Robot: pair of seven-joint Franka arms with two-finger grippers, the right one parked.
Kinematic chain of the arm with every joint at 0, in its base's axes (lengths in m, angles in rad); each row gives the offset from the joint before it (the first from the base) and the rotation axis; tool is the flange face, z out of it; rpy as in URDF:
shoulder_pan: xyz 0 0 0.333 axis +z
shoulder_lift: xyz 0 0 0 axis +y
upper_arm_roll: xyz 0 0 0.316 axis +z
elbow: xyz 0.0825 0 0 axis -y
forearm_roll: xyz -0.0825 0 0.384 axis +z
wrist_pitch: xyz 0 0 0 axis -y
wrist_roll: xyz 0.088 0 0 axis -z
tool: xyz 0 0 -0.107 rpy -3.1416 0 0
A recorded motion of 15 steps. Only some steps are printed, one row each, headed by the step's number.
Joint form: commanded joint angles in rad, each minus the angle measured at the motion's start. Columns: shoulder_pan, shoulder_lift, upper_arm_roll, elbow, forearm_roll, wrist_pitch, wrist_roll.
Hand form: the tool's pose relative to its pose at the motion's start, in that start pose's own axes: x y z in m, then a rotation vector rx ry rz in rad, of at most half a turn. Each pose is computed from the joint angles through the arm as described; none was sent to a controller.
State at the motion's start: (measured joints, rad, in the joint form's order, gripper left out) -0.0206 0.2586 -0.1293 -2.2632 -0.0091 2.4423 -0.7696
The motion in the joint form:
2: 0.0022 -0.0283 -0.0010 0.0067 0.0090 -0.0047 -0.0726
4: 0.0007 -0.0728 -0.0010 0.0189 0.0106 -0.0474 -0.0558
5: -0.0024 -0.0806 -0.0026 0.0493 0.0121 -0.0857 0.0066
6: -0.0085 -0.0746 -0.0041 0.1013 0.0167 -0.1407 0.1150
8: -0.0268 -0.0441 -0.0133 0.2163 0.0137 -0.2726 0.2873
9: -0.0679 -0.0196 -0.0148 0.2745 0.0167 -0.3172 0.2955
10: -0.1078 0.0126 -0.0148 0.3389 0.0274 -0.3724 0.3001
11: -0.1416 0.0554 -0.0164 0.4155 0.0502 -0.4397 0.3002
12: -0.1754 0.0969 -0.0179 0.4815 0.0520 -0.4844 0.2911
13: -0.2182 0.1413 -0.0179 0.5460 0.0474 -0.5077 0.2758
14: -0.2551 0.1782 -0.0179 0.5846 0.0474 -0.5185 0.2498
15: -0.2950 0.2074 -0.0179 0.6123 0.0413 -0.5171 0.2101
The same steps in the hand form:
2: 0.0024 0.0018 -0.0174 -0.0155 0.0274 -0.0662
4: 0.0018 0.0032 -0.0423 -0.0202 0.0419 -0.0458
5: 0.0037 0.0090 -0.0559 -0.0172 0.0438 0.0224
6: 0.0075 0.0188 -0.0700 -0.0065 0.0397 0.1411
8: 0.0093 0.0427 -0.0918 0.0208 -0.0017 0.3376
9: -0.0011 0.0672 -0.0991 0.0302 -0.0099 0.3891
10: -0.0110 0.0903 -0.1037 0.0521 -0.0236 0.4375
11: -0.0179 0.1120 -0.1065 0.0882 -0.0386 0.4809
12: -0.0270 0.1337 -0.1067 0.1021 -0.0542 0.5049
13: -0.0404 0.1597 -0.1052 0.1019 -0.0600 0.5277
14: -0.0546 0.1791 -0.0972 0.1095 -0.0664 0.5365
15: -0.0727 0.1981 -0.0896 0.1087 -0.0688 0.5326

